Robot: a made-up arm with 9 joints. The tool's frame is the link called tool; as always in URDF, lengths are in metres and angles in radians. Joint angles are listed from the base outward.
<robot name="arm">
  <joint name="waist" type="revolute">
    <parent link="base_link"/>
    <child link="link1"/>
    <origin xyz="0.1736 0.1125 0.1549" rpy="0 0 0"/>
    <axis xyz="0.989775 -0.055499 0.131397"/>
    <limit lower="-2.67" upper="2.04"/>
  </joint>
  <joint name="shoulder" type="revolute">
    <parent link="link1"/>
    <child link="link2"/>
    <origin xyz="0.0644 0.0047 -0.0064" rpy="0 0 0"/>
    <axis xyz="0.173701 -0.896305 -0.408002"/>
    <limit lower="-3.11" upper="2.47"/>
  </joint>
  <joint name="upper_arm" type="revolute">
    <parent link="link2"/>
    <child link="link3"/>
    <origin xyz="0.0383 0.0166 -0.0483" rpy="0 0 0"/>
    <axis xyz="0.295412 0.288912 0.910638"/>
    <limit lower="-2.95" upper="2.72"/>
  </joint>
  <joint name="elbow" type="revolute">
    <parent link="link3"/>
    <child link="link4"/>
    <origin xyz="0.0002 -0.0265 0.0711" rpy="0 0 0"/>
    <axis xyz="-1 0 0"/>
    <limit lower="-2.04" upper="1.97"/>
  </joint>
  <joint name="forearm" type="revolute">
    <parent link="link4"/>
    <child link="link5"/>
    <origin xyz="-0.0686 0.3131 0.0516" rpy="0 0 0"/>
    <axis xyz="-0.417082 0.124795 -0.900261"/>
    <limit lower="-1.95" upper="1"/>
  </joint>
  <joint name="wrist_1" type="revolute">
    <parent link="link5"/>
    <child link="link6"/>
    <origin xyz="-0.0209 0.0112 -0.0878" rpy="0 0 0"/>
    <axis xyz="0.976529 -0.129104 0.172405"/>
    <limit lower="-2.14" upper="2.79"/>
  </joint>
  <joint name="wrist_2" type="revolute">
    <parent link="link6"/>
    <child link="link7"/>
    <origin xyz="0.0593 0.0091 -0.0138" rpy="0 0 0"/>
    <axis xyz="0 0 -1"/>
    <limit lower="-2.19" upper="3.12"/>
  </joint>
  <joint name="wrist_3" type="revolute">
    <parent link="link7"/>
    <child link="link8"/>
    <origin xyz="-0.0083 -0.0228 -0.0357" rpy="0 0 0"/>
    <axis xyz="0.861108 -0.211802 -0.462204"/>
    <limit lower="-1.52" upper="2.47"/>
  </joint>
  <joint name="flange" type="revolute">
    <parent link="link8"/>
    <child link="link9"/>
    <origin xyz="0.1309 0.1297 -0.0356" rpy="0 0 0"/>
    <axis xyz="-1 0 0"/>
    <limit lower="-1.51" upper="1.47"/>
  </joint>
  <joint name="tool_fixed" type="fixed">
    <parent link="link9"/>
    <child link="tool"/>
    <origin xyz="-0.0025 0.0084 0.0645" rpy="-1.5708 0 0"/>
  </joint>
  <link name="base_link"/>
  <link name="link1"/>
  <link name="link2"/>
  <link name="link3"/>
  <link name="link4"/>
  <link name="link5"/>
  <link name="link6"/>
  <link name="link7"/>
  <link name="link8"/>
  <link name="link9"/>
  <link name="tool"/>
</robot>
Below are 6 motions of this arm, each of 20 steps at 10 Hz.
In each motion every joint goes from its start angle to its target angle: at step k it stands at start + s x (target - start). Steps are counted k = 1, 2, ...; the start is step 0. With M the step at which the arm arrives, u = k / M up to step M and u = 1 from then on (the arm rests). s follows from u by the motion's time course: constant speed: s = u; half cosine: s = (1 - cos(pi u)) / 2; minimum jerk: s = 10 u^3 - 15 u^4 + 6 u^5.
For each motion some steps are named. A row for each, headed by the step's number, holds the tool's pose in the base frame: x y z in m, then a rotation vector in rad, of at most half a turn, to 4 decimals.
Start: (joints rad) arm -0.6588 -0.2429 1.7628 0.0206 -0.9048 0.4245 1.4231 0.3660 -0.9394
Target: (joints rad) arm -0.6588 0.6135 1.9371 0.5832 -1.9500 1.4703 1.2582 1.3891 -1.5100
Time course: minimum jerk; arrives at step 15
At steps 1, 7, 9, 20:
1: 0.0398 0.2654 0.2976 -0.2907 1.7467 0.6659
7: -0.0995 0.1243 0.2152 -0.3073 2.0537 0.5237
9: -0.1226 0.0150 0.1398 -0.6117 2.1305 0.2702
20: -0.0635 -0.1267 0.0547 -1.1241 1.8741 -0.2545

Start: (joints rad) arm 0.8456 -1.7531 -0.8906 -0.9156 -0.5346 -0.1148 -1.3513 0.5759 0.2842
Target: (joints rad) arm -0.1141 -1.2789 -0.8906 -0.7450 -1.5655 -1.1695 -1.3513 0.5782 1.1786
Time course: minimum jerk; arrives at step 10
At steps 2, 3, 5, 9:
2: 0.1663 0.4625 0.5782 0.1425 -0.8609 1.1874
3: 0.1530 0.5000 0.5479 -0.0646 -0.9674 1.1859
5: 0.1094 0.6008 0.4004 -0.7500 -1.3283 1.1684
9: 0.0866 0.6312 0.0742 -1.7192 -1.9681 1.0969

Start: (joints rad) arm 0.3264 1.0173 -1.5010 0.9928 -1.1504 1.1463 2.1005 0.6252 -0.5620
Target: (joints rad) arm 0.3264 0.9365 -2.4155 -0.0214 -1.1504 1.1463 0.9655 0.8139 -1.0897
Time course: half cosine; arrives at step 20
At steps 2, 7, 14, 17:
2: 0.5404 0.0206 -0.0222 1.6509 1.3831 -2.0697
7: 0.5502 -0.0730 0.0368 1.9595 0.6818 -2.1220
14: 0.4345 -0.2586 0.1967 2.0806 -1.0471 -1.9551
17: 0.3751 -0.2879 0.2540 1.9289 -1.5312 -1.7901

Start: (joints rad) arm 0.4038 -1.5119 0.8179 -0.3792 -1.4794 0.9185 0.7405 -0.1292 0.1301
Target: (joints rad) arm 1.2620 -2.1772 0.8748 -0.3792 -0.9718 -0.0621 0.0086 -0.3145 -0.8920
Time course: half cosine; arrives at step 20
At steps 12, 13, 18, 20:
12: 0.4160 0.1765 0.6371 1.8759 0.9398 2.0821
13: 0.4049 0.1538 0.6421 1.8998 0.9295 2.1464
18: 0.3630 0.0650 0.6441 -1.8384 -0.7950 -2.2725
20: 0.3588 0.0555 0.6426 -1.8116 -0.7715 -2.2656

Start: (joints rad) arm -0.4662 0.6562 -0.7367 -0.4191 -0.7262 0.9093 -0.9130 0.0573 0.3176
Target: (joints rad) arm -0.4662 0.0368 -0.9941 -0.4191 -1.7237 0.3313 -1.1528 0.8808 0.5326
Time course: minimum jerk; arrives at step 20
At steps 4, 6, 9, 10, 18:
4: 0.2803 0.5726 0.2062 -1.0340 -2.2041 -0.1342
6: 0.2847 0.5663 0.1989 -1.0299 -2.1651 0.0252
9: 0.2955 0.5537 0.1836 -1.0110 -2.0481 0.3831
10: 0.2997 0.5500 0.1778 -1.0007 -1.9951 0.5149
18: 0.3174 0.5429 0.1386 -0.9235 -1.6702 1.1608

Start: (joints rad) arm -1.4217 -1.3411 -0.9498 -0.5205 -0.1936 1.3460 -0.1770 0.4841 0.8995
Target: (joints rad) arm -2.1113 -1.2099 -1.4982 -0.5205 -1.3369 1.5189 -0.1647 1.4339 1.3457
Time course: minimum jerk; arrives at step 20
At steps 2, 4, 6, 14, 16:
2: 0.4272 0.0975 -0.2261 -2.2451 0.6357 -0.3354
4: 0.4288 0.0795 -0.2209 -2.2276 0.6298 -0.3288
6: 0.4325 0.0396 -0.2087 -2.1923 0.6284 -0.3058
14: 0.4686 -0.2447 -0.0983 -2.0078 1.0108 -0.0322
16: 0.4717 -0.2903 -0.0753 -1.9754 1.1301 0.0021

